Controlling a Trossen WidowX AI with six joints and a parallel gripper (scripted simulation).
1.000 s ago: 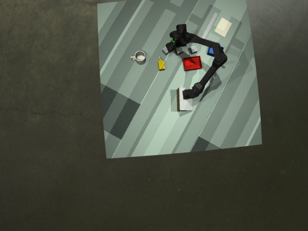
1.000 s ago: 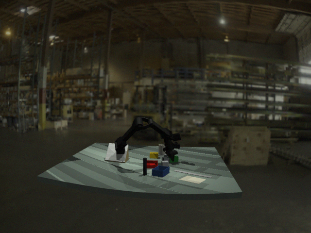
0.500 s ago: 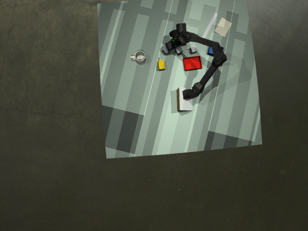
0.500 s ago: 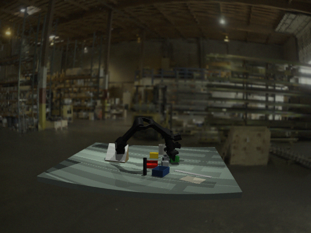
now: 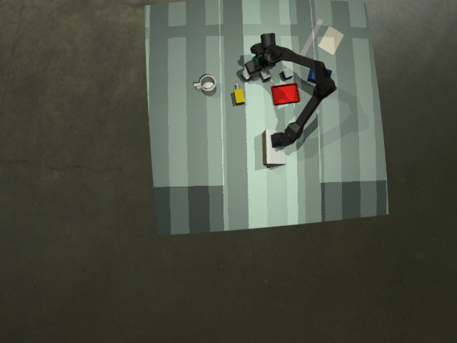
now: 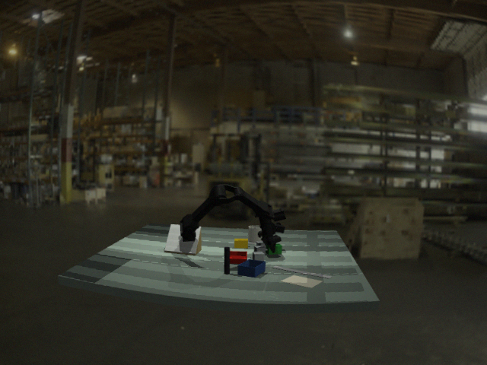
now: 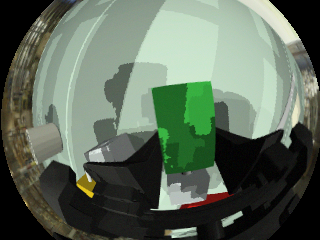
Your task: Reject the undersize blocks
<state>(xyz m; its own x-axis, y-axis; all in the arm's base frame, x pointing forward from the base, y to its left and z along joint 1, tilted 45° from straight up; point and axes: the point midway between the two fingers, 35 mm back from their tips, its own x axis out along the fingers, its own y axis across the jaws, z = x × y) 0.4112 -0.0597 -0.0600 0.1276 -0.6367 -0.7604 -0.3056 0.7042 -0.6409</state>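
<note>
My gripper tip is now 7 cm past the steel block, 2 cm to the left of it and 1 cm below it. The rest, counted from my gripper tip: red reject tray: 18 cm behind, 12 cm to the right, 1 cm below; then yellow block: 14 cm behind, 14 cm to the left, 1 cm above; then green GO gauge: 2 cm behind, 1 cm to the right, 1 cm above.
</note>
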